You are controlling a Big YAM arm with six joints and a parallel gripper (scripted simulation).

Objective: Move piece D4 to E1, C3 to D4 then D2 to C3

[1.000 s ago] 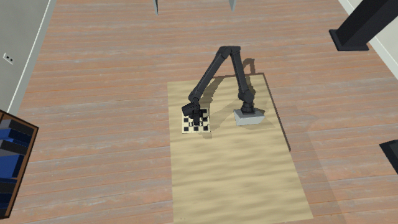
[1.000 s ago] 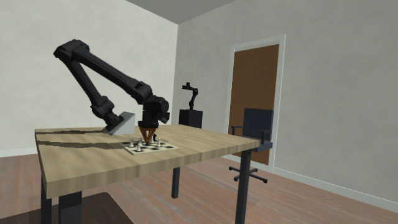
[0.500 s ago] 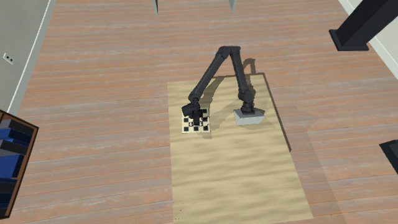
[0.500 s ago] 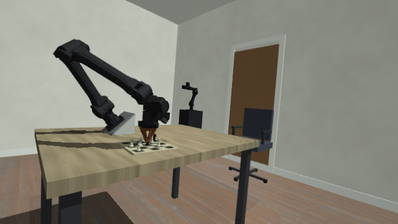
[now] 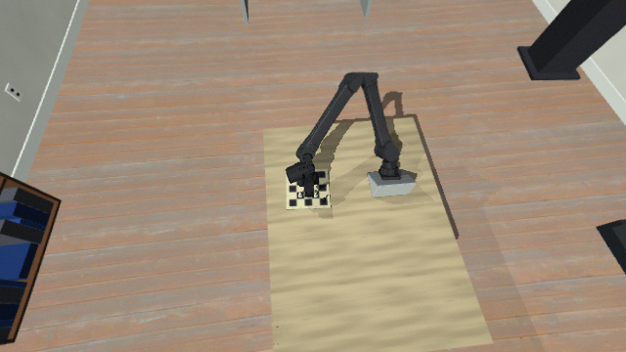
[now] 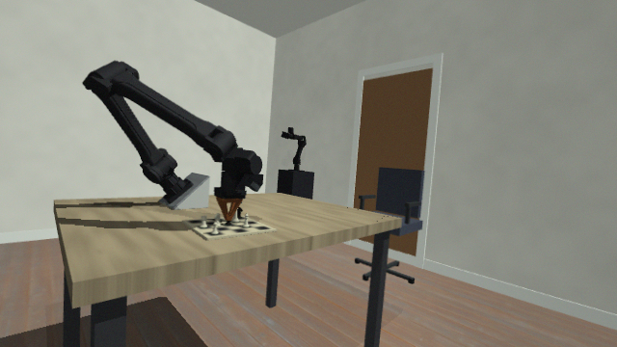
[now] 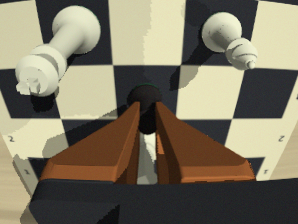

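The black pawn lies 10 mm below my hand. Also, from my hand: small chessboard 30 mm below.
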